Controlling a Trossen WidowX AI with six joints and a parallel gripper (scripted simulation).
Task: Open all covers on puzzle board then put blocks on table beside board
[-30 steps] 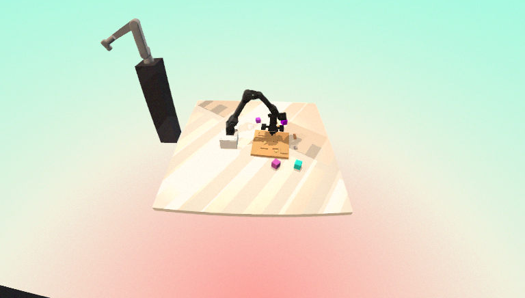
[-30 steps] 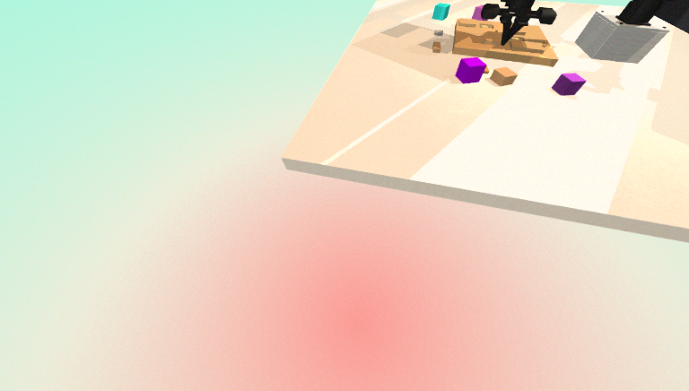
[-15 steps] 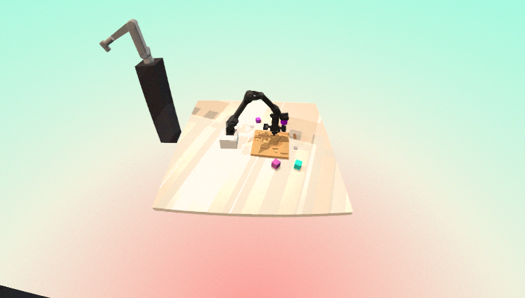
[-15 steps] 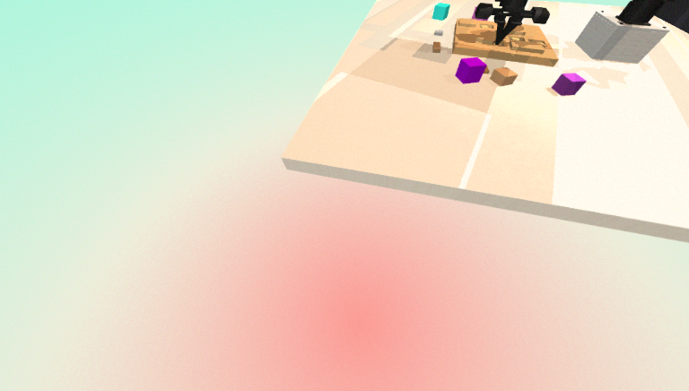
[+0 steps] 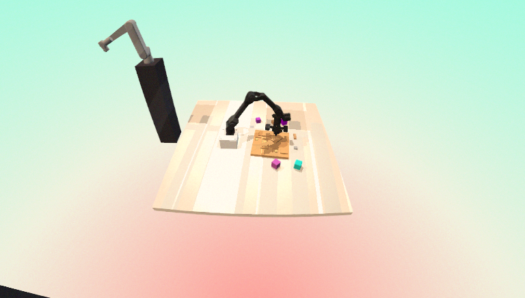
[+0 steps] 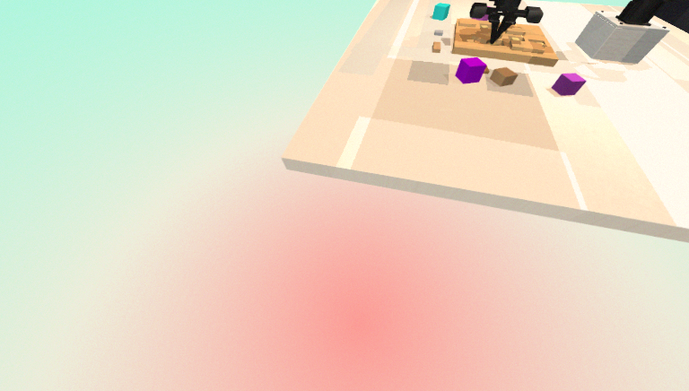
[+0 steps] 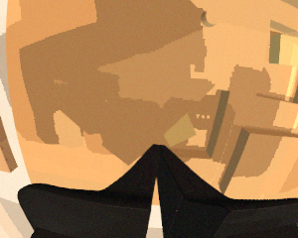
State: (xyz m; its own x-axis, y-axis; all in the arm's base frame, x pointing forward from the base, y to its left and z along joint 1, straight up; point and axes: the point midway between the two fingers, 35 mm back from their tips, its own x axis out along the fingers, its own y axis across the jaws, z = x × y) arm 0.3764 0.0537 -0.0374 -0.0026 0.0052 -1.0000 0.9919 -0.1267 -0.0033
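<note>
The small grey piece lies 160 mm ahead of my gripper tip, 130 mm to the right of it and 20 mm below it. Round my gripper tip: magenta block 20 mm behind, 320 mm to the right; then dark purple block 150 mm behind, 220 mm to the left; then small orange piece 170 mm ahead, 10 mm to the left, 20 mm below.
</note>
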